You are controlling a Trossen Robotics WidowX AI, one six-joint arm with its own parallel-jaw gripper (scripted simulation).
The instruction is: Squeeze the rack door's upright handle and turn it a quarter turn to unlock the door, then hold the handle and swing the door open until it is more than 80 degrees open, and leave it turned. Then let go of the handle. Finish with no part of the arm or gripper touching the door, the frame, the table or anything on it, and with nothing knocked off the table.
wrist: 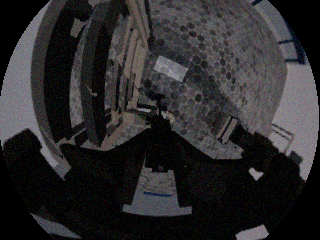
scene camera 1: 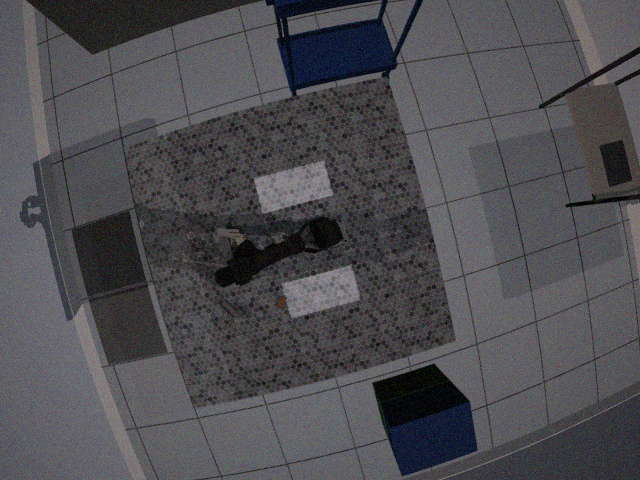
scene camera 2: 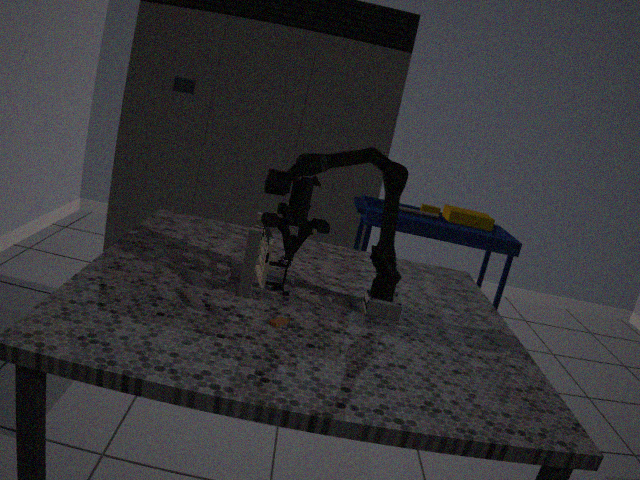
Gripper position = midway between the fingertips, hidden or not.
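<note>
I can see my gripper point(scene camera 2: 290, 252), and the wrist view shows the gripper point(wrist: 160, 132) too. A dark handle point(wrist: 159, 165) is in sight as well.
</note>
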